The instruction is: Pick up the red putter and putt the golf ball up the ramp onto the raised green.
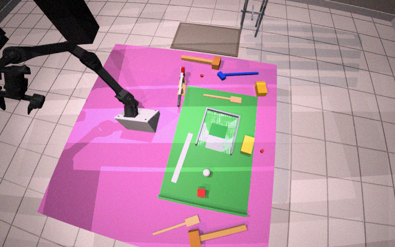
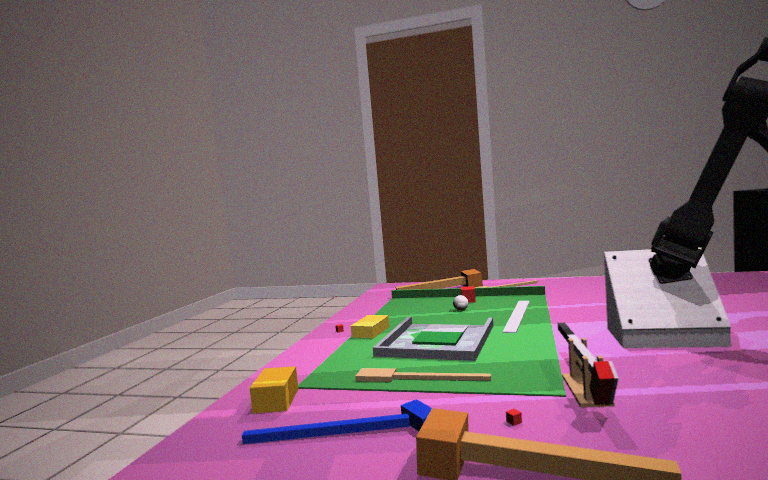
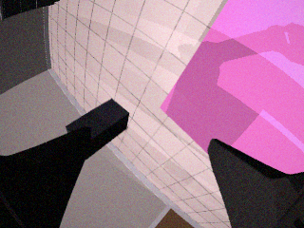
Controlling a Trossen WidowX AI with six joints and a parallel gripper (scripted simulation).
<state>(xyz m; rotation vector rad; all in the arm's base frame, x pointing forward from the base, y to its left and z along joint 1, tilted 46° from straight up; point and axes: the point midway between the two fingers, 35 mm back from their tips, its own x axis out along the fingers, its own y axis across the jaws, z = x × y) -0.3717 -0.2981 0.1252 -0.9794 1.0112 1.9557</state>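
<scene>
My gripper tip is now 610 mm short of the red putter, 400 mm above it and 390 mm to the right of it. Round my gripper tip: white bar 650 mm ahead, 450 mm below, 60 mm to the right; then white golf ball 790 mm ahead, 430 mm below, 150 mm to the right; then red block 760 mm ahead, 430 mm below, 250 mm to the right.
</scene>
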